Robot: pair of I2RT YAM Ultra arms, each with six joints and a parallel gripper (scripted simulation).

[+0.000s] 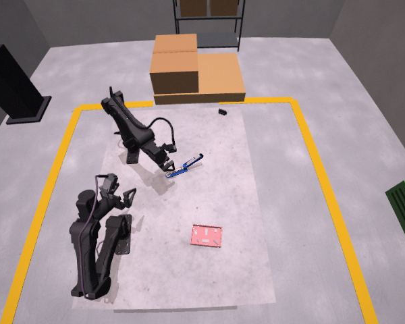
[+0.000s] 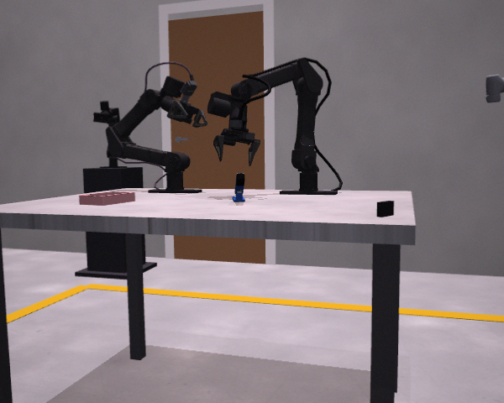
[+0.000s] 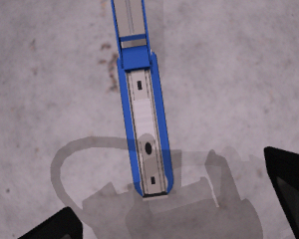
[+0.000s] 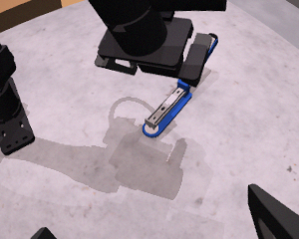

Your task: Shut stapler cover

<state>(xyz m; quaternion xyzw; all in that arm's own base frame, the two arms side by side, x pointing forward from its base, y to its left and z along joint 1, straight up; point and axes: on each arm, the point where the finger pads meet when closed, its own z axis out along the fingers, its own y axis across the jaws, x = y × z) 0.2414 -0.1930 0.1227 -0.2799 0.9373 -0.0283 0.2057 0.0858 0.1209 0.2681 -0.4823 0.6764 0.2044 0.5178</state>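
Now: the stapler 9 cm below my left hand, 8 cm ahead of it and 3 cm to the left of it. Round my left hand: black block 46 cm to the left, 35 cm ahead, 11 cm below; pink tray 36 cm to the right, 17 cm ahead, 11 cm below.
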